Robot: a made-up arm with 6 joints. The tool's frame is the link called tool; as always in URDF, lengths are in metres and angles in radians. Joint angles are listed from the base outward. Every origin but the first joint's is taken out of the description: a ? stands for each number. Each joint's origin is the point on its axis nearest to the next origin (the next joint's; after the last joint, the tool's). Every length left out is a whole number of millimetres.
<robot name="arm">
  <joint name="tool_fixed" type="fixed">
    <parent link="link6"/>
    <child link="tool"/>
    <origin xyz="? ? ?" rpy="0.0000 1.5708 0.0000"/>
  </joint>
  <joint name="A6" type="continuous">
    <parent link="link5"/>
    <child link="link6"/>
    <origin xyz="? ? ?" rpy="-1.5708 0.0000 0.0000"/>
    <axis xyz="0 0 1"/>
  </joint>
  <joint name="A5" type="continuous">
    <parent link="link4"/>
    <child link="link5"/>
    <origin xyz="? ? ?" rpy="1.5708 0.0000 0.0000"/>
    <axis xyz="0 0 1"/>
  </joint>
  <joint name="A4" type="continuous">
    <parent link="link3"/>
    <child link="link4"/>
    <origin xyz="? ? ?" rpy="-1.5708 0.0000 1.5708"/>
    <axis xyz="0 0 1"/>
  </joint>
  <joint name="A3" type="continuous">
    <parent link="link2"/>
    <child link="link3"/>
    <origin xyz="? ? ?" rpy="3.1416 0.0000 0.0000"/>
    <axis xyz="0 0 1"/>
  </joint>
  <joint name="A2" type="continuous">
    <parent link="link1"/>
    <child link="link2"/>
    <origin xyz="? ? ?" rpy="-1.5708 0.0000 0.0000"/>
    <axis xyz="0 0 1"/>
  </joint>
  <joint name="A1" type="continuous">
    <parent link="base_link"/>
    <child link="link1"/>
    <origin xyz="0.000 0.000 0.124" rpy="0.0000 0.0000 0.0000"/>
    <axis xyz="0 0 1"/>
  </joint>
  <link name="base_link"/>
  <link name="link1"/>
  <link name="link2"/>
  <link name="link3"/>
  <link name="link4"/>
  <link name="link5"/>
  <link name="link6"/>
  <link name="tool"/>
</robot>
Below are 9 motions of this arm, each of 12 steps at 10 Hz.
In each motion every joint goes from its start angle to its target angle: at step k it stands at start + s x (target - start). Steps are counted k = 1, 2, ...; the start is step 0. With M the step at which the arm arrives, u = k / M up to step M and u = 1 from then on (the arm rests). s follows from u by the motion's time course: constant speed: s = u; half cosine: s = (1 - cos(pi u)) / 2; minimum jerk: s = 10 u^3 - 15 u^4 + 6 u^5.
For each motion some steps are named. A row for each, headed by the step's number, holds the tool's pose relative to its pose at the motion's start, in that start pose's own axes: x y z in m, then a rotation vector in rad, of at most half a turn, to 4 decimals.
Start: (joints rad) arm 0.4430 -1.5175 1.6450 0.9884 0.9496 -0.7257
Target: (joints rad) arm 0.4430 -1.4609 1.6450 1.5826 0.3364 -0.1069
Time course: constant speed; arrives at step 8
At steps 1, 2, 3, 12:
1: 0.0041 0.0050 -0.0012 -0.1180 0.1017 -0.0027
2: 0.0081 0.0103 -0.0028 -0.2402 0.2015 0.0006
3: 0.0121 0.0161 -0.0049 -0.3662 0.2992 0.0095
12: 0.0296 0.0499 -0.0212 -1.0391 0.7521 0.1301

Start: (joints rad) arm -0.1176 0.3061 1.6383 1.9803 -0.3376 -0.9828
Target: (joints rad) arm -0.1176 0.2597 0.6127 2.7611 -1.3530 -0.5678
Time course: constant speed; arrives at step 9
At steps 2, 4, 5, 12:
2: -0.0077 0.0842 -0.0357 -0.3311 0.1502 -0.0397
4: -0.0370 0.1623 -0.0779 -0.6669 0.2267 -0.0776
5: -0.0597 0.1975 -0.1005 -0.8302 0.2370 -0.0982
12: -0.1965 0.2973 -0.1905 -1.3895 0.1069 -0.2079

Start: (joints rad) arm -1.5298 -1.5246 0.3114 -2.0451 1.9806 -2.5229
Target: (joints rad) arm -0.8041 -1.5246 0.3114 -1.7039 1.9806 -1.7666
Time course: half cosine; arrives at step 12
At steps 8, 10, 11, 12:
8: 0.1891 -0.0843 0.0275 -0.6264 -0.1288 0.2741
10: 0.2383 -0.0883 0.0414 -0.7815 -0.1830 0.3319
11: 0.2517 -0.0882 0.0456 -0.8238 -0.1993 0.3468
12: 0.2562 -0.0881 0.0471 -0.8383 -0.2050 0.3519

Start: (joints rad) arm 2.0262 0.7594 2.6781 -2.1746 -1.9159 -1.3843
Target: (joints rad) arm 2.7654 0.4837 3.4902 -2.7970 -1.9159 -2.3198
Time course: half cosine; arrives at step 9
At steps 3, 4, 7, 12:
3: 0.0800 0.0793 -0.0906 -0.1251 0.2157 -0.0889
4: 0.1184 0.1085 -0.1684 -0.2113 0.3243 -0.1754
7: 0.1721 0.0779 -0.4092 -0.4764 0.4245 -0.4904
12: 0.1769 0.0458 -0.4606 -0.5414 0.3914 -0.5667

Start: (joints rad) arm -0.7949 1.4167 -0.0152 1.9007 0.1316 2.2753
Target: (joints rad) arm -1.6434 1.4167 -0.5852 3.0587 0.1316 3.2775
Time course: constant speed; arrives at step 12
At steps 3, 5, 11, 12:
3: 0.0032 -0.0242 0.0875 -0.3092 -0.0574 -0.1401
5: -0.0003 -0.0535 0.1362 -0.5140 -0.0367 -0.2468
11: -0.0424 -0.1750 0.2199 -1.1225 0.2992 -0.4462
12: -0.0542 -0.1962 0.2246 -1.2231 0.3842 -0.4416

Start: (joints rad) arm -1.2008 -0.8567 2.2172 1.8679 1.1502 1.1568
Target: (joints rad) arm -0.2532 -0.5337 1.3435 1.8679 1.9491 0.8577
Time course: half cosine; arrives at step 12
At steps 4, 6, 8, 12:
4: -0.0989 0.0952 0.1512 0.4254 -0.0838 -0.0293
6: -0.1987 0.1208 0.3219 0.8614 -0.0446 -0.1194
8: -0.2706 0.0784 0.4906 1.2620 0.1162 -0.2827
12: -0.2939 -0.0151 0.6344 1.5762 0.3889 -0.5273

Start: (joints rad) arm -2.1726 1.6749 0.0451 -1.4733 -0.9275 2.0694
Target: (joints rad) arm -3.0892 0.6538 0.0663 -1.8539 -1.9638 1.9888
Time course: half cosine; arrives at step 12
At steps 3, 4, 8, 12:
3: -0.0519 -0.0161 0.0500 -0.0144 -0.2786 0.0071
4: -0.0980 -0.0246 0.0784 -0.0467 -0.4682 0.0071
8: -0.3789 0.0003 0.1184 -0.4657 -1.2054 -0.0738
12: -0.5157 0.0688 0.0848 -0.8157 -1.3864 -0.1692

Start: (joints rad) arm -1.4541 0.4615 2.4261 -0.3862 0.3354 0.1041
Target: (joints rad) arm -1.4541 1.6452 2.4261 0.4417 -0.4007 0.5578
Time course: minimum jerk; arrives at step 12
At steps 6, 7, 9, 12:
6: -0.3054 -0.0875 -0.1497 -0.6324 0.9461 0.1620
7: -0.4101 -0.1030 -0.1618 -0.7977 1.2390 0.2742
9: -0.5764 -0.1155 -0.1481 -1.0229 1.6925 0.5225
12: -0.6453 -0.1162 -0.1304 -1.1026 1.8777 0.6573

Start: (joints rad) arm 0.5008 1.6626 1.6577 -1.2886 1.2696 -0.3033
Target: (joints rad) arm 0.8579 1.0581 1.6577 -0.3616 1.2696 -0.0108
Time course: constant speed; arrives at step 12
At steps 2, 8, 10, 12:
2: -0.0026 0.0762 -0.0354 0.0165 0.0688 0.1665
8: -0.0270 0.3318 -0.0878 0.0954 0.1093 0.6638
10: -0.0375 0.4212 -0.0839 0.1275 0.0663 0.8173
12: -0.0475 0.5096 -0.0682 0.1596 -0.0041 0.9586

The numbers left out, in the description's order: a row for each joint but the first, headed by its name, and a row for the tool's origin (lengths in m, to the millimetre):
tool: 0.000 0.000 0.000
A6: 0.000 0.000 0.000
A5: 0.000 -0.101 0.000
A4: 0.385 0.000 0.000
A3: 0.000 -0.335 0.000
A2: 0.000 0.000 0.000

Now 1 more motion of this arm.
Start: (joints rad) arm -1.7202 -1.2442 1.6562 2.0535 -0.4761 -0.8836
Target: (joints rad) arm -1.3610 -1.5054 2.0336 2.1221 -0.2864 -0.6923
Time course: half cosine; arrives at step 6
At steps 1, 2, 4, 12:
1: 0.0090 -0.0259 -0.0058 -0.0001 -0.0003 -0.0367
2: 0.0282 -0.0973 -0.0242 -0.0070 0.0011 -0.1391
4: 0.0371 -0.2909 -0.0855 -0.0756 0.0235 -0.4299
12: 0.0178 -0.3821 -0.1173 -0.1363 0.0460 -0.5776

